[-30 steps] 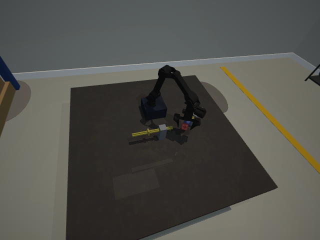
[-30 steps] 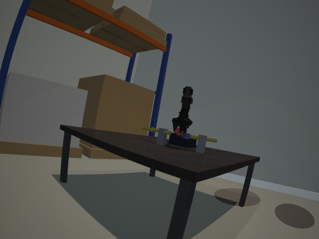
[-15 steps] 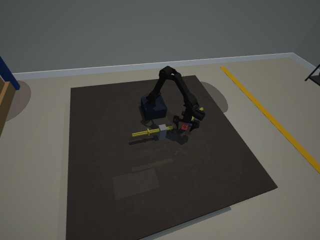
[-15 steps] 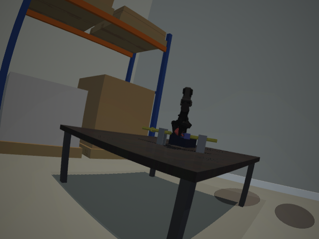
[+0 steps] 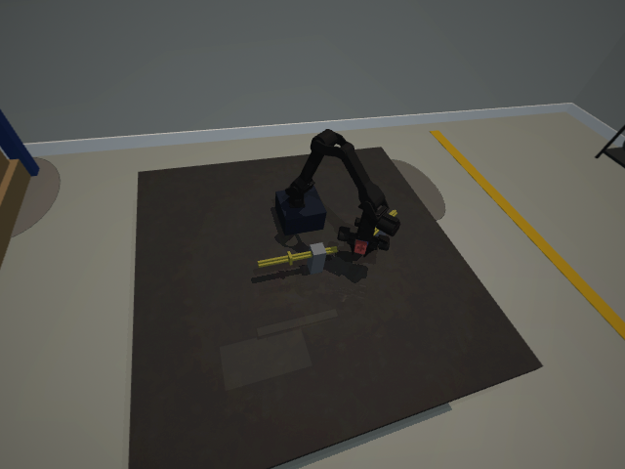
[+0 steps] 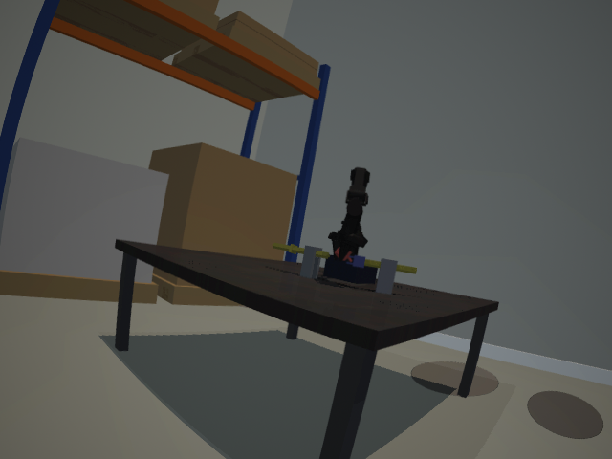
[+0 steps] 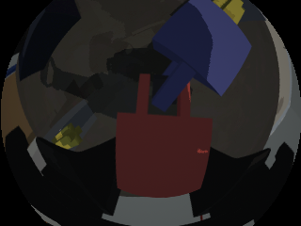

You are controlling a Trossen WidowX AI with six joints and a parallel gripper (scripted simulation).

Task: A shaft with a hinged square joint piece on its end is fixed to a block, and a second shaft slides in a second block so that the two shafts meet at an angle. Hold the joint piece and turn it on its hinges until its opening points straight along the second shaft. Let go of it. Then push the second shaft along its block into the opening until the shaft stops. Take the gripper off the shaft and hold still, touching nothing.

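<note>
My gripper tip is 30 mm below the red joint piece, 20 mm past it and 10 mm to the right of it.
</note>
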